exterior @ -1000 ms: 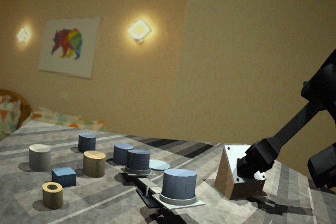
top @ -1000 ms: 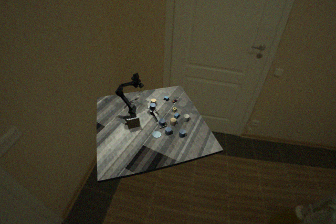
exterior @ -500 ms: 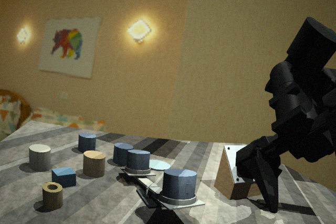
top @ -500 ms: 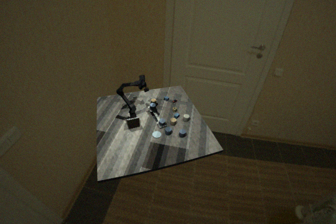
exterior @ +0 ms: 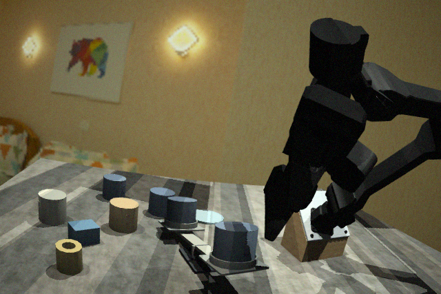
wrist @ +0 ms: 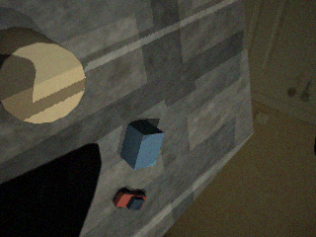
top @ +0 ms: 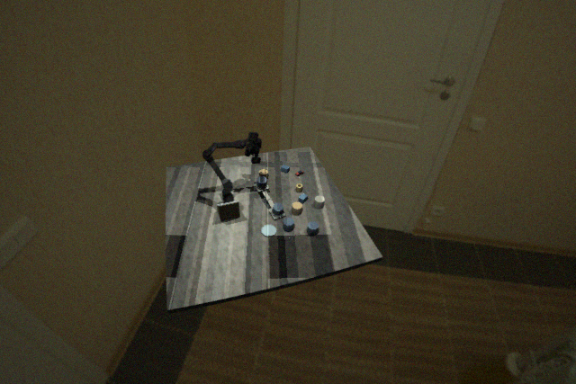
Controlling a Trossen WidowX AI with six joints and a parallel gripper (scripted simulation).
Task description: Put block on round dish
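Right now the grey block is 440 mm to the right of my gripper tip, 180 mm below it and 70 mm ahead of it. Round my gripper tip: balance beam (310 mm to the right, 180 mm below, 30 mm ahead); then pale round dish (570 mm to the right, 220 mm below); then balance (310 mm to the right, 200 mm below, 30 mm ahead).
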